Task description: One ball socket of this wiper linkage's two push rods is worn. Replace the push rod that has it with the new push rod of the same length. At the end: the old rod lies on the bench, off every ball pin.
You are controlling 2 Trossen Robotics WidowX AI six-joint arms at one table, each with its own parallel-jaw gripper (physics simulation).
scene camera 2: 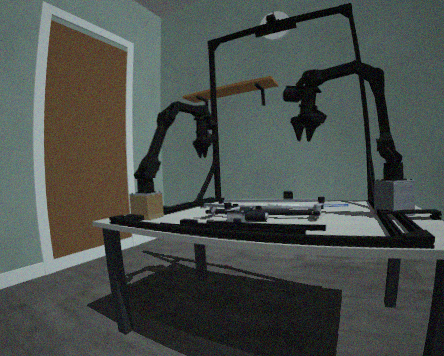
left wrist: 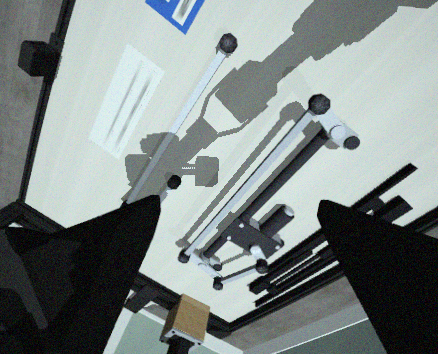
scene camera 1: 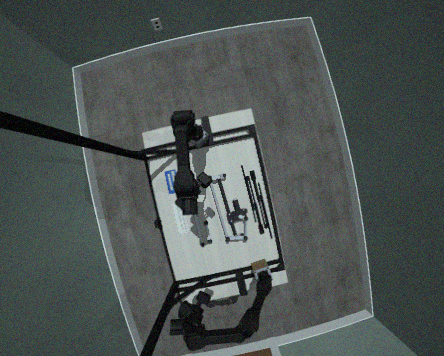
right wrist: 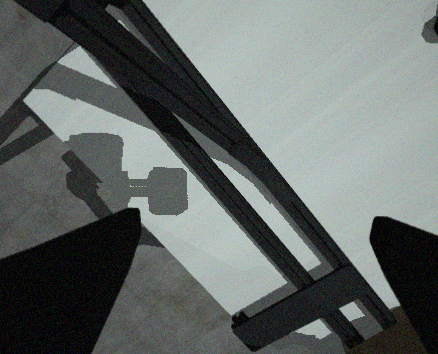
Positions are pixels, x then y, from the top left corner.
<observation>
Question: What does my right gripper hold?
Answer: Nothing.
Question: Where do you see a wiper linkage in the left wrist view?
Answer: At 261, 240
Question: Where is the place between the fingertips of my left gripper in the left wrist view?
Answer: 239, 205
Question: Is my left gripper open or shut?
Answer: Open.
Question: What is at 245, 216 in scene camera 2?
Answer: A wiper linkage.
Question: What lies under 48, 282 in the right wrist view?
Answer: My right gripper.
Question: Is my right gripper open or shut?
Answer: Open.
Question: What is my left gripper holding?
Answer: Nothing.
</observation>
